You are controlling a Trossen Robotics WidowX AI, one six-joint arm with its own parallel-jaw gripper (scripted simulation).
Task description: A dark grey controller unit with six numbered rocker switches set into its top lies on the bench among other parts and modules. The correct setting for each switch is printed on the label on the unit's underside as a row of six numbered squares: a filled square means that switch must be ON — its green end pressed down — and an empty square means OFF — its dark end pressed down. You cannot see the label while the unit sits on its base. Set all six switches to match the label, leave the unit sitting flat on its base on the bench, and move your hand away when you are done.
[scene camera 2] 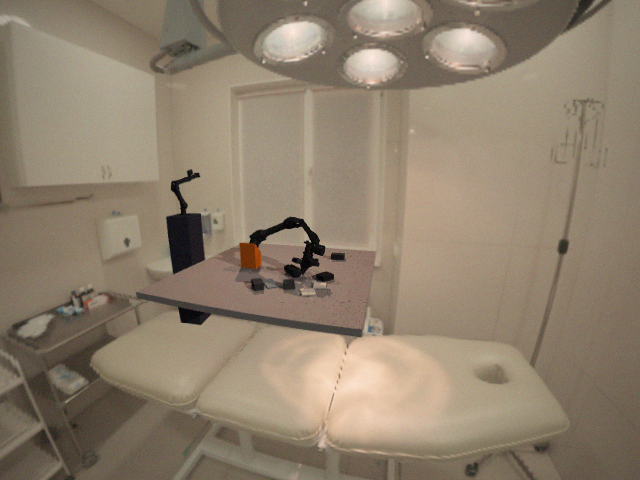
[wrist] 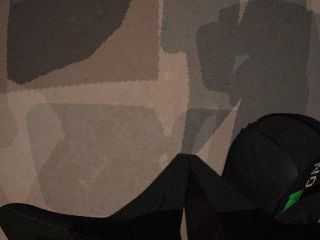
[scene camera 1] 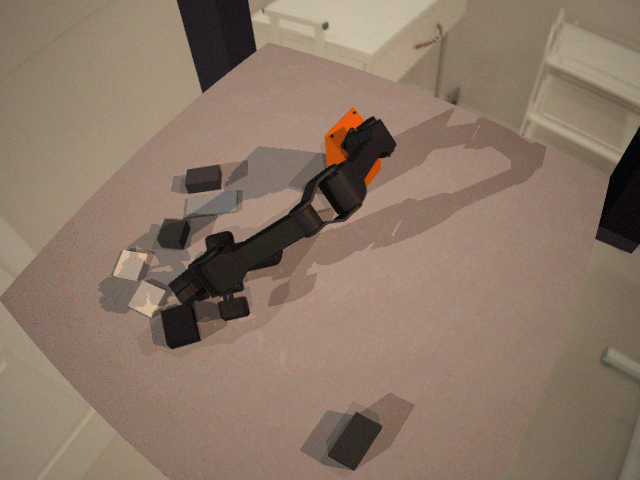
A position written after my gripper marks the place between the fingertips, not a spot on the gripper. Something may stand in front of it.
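My gripper (scene camera 1: 233,283) is shut and holds nothing. The wrist view gives me another look at the gripper (wrist: 185,162). I can also see a small dark cube (scene camera 1: 173,234), but in the wrist view the cube is out of frame.
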